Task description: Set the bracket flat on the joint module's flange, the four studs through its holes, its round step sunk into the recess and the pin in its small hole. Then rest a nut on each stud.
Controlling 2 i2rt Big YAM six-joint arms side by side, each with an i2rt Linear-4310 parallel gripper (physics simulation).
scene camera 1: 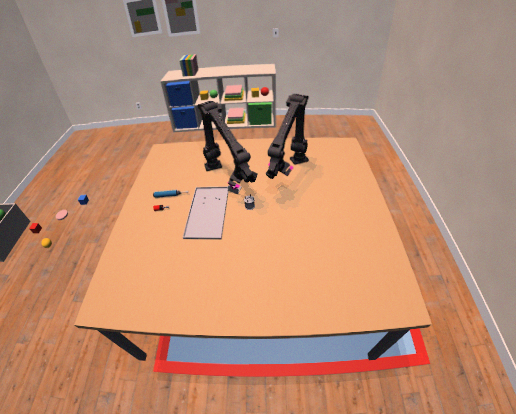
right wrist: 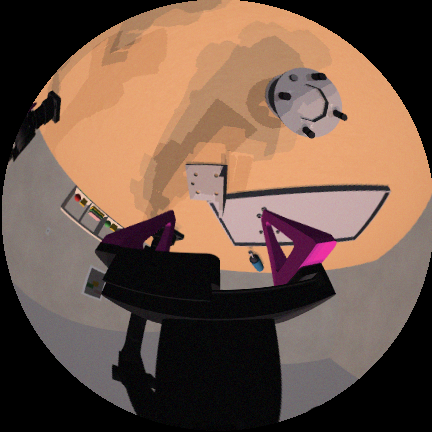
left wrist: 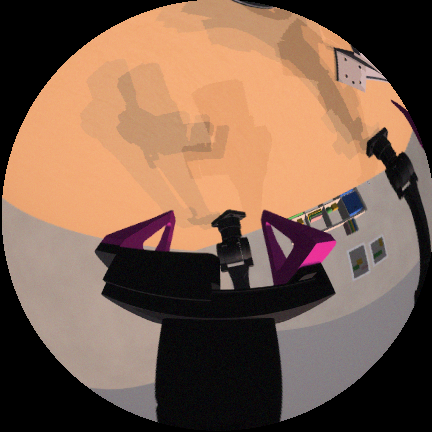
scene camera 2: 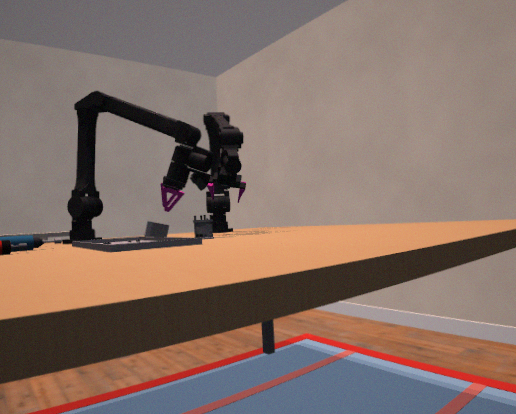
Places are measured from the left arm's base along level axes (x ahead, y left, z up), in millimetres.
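Pixels of known places: left gripper, between the fingertips: [scene camera 1: 282, 170] [left wrist: 217, 214] [scene camera 2: 225, 200]; right gripper, between the fingertips: [scene camera 1: 236, 182] [right wrist: 217, 214] [scene camera 2: 165, 209]; left arm's base, origin of its link: [scene camera 1: 299, 159] [left wrist: 227, 217] [scene camera 2: 219, 232]; right arm's base, origin of its link: [scene camera 1: 213, 166] [left wrist: 375, 140].
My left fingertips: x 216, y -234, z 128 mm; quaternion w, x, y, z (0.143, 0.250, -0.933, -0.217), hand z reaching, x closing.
Ahead of a thing's pixels: the offset from my left fingertips to its top centre. "spot": to the spot under its first point.
The grey L-shaped bracket [scene camera 2: 157, 230] [left wrist: 350, 70] [right wrist: 204, 181] stands at the tray's corner, its face with several holes showing in the right wrist view. The joint module {dz -54, dx +90, dy -252 mm} [scene camera 1: 249, 203] [scene camera 2: 203, 228] [right wrist: 296, 111] stands upright on the table, studs up, its flange bare. Several small nuts {dz -119, dx -85, dy -493 mm} [scene camera 1: 204, 198] [right wrist: 261, 232] lie on the tray {dz -112, dx +35, dy -504 mm} [scene camera 1: 205, 222] [right wrist: 330, 215]. My right gripper [scene camera 1: 234, 186] [scene camera 2: 168, 209] [right wrist: 217, 214] is open and empty, above the table near the bracket, which it partly hides in scene camera 1. My left gripper [scene camera 1: 280, 167] [scene camera 2: 226, 200] [left wrist: 217, 214] is open and empty, above the table, away from the parts.
A blue-handled screwdriver {spot: dz -94, dx -197, dy -723 mm} [scene camera 1: 166, 193] [right wrist: 256, 262] and a small red-handled tool {dz -94, dx -99, dy -773 mm} [scene camera 1: 158, 207] lie left of the tray in scene camera 1. The joint module stands to the right of the tray there. The two arms reach in from the table's far edge.
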